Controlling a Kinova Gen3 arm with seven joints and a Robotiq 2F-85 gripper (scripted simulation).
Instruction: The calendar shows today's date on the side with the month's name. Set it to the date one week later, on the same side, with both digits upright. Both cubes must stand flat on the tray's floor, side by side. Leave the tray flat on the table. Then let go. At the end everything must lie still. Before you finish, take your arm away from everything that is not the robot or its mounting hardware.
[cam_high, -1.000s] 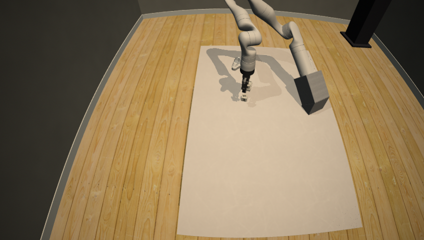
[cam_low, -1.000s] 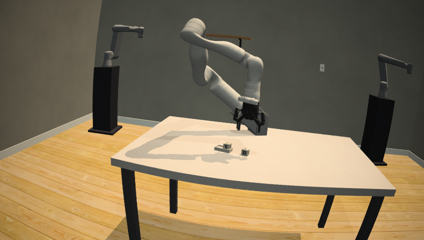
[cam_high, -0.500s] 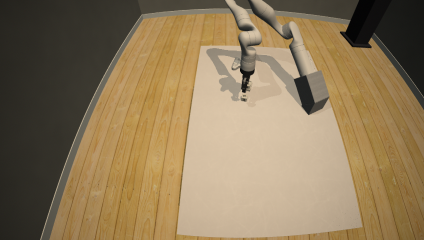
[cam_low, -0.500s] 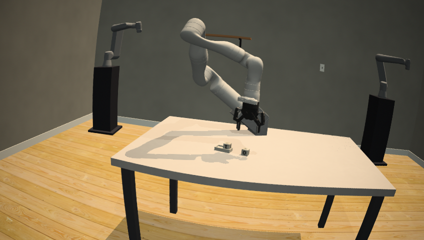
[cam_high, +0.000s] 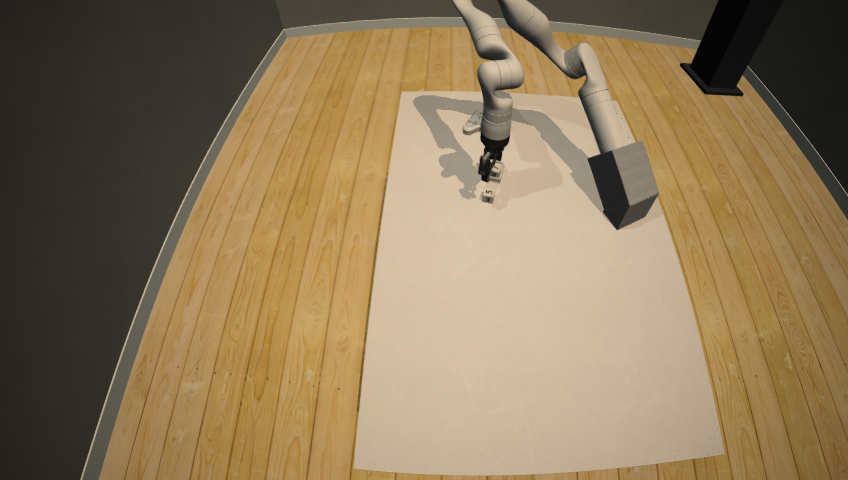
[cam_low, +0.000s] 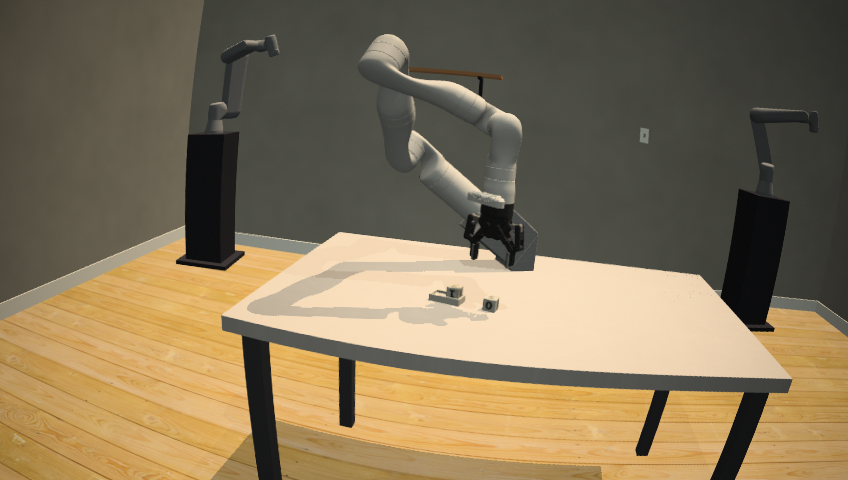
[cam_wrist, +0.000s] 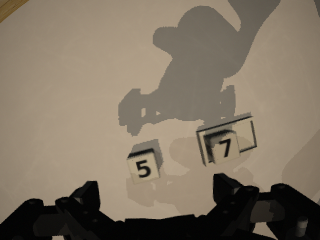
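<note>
The white digit cube is 3 cm behind my hand, 8 cm to the right of it and 9 cm below it. Also, from my hand: white calendar tray 4 cm behind, 9 cm to the right, 11 cm below.
</note>
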